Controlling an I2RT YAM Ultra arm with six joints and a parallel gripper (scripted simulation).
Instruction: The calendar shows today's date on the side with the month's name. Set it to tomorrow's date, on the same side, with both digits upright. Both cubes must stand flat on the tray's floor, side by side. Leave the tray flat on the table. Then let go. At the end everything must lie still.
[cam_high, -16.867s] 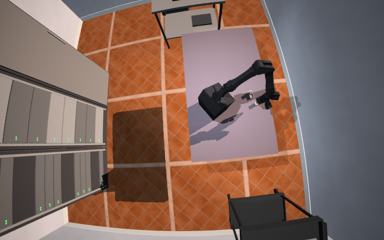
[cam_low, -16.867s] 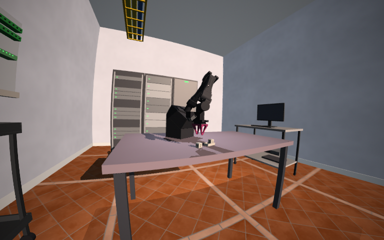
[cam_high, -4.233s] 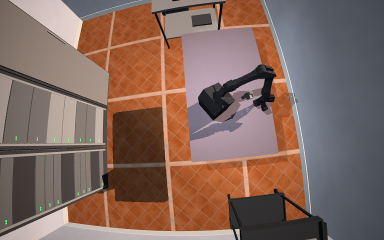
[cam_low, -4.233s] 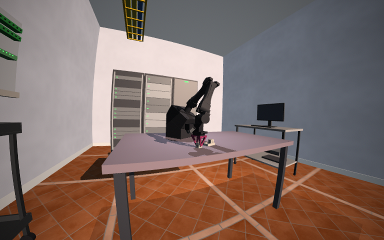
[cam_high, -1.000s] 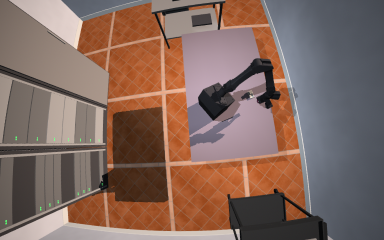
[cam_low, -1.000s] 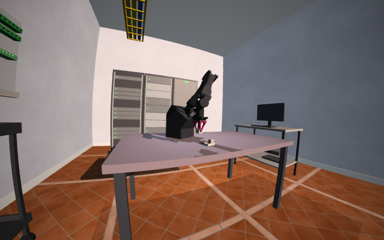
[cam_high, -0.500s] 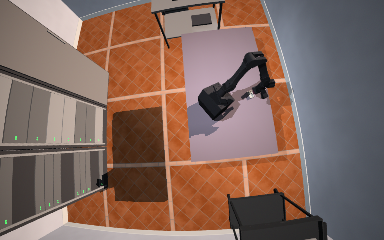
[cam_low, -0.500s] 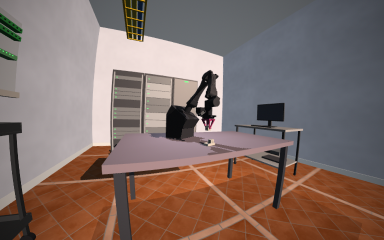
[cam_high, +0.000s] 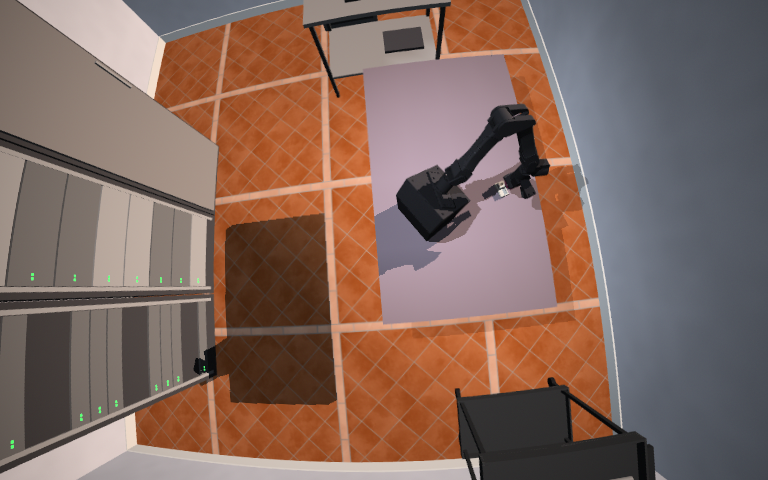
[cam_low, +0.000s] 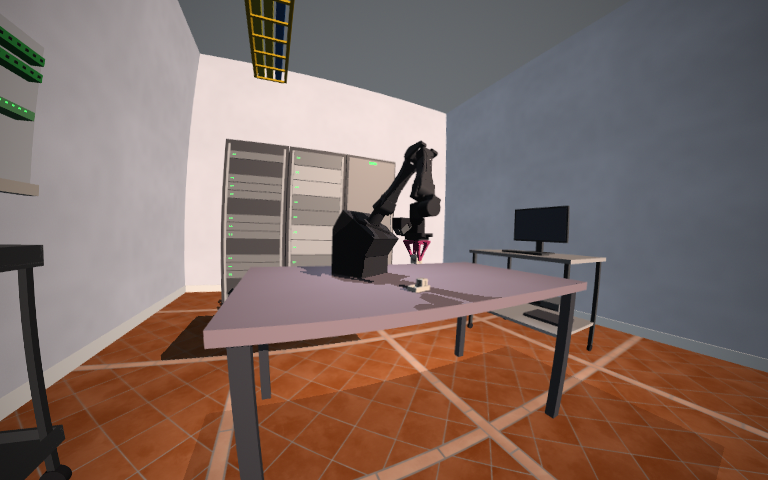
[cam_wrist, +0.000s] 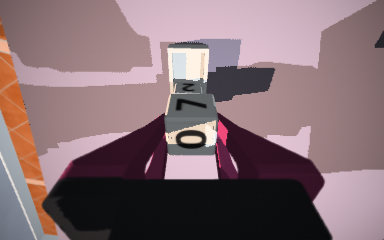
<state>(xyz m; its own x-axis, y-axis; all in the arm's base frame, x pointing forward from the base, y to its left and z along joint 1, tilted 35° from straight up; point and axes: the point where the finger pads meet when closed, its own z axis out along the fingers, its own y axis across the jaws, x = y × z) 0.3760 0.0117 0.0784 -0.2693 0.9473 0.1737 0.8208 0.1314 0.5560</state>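
The cream tray lies 11 cm below my hand and 2 cm to the left of it. From my hand the other things lie so: cream digit cube right at my hand.
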